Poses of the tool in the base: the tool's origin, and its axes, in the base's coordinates. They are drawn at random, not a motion.
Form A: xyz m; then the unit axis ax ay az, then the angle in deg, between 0 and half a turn.
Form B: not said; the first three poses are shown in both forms.
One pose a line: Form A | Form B
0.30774, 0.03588, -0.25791, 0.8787, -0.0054, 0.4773, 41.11 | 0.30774, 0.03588, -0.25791, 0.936, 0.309, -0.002, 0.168
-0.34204, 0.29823, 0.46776, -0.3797, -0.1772, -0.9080, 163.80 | -0.34204, 0.29823, 0.46776, 0.141, -0.376, -0.175, -0.899
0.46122, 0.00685, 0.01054, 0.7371, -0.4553, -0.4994, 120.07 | 0.46122, 0.00685, 0.01054, 0.499, 0.639, -0.394, -0.433
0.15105, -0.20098, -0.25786, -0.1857, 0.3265, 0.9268, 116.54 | 0.15105, -0.20098, -0.25786, 0.526, -0.158, 0.278, 0.788
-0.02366, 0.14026, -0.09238, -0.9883, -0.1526, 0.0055, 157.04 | -0.02366, 0.14026, -0.09238, 0.199, -0.969, -0.150, 0.005
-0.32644, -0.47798, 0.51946, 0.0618, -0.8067, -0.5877, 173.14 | -0.32644, -0.47798, 0.51946, 0.060, 0.062, -0.805, -0.587
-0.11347, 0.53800, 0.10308, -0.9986, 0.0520, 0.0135, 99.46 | -0.11347, 0.53800, 0.10308, 0.646, -0.762, 0.040, 0.010
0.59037, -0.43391, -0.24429, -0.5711, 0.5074, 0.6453, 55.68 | 0.59037, -0.43391, -0.24429, 0.884, -0.267, 0.237, 0.301
